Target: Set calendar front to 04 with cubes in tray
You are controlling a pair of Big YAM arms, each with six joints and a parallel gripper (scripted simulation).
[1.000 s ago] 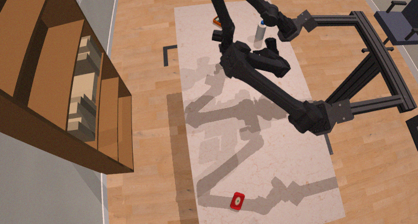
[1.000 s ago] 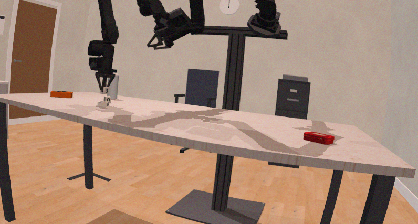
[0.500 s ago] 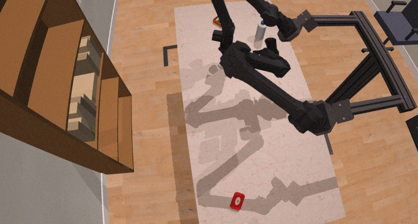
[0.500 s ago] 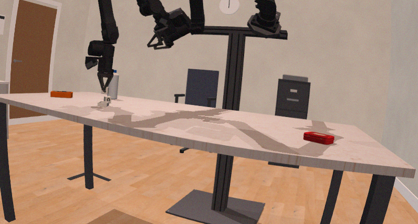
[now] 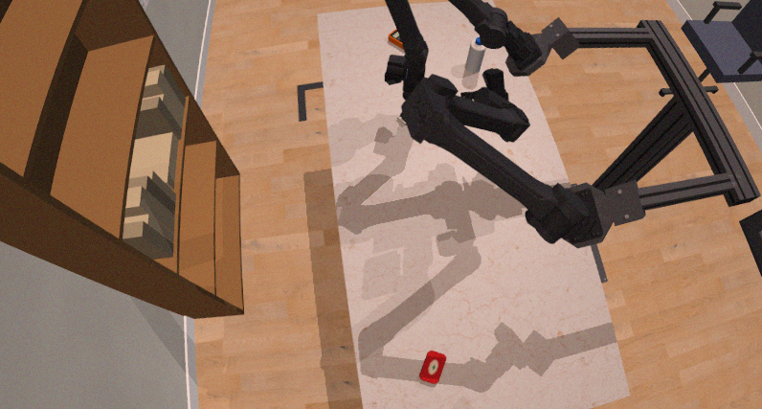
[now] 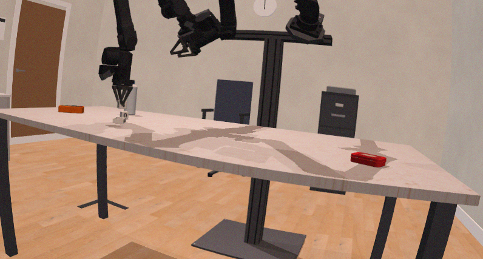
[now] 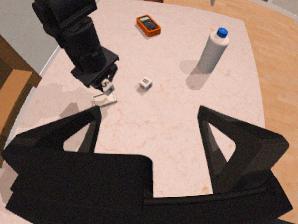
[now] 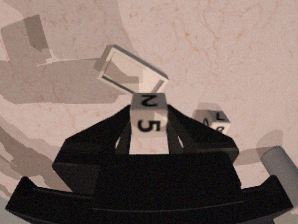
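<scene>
The white cube lies 10 mm below my right hand. From my right hand the other things lie so: red tin 910 mm to the left, 60 mm below, 60 mm ahead; white calendar tray 70 mm below, 20 mm to the left, 20 mm ahead; white bottle 290 mm behind, 220 mm to the right.
</scene>
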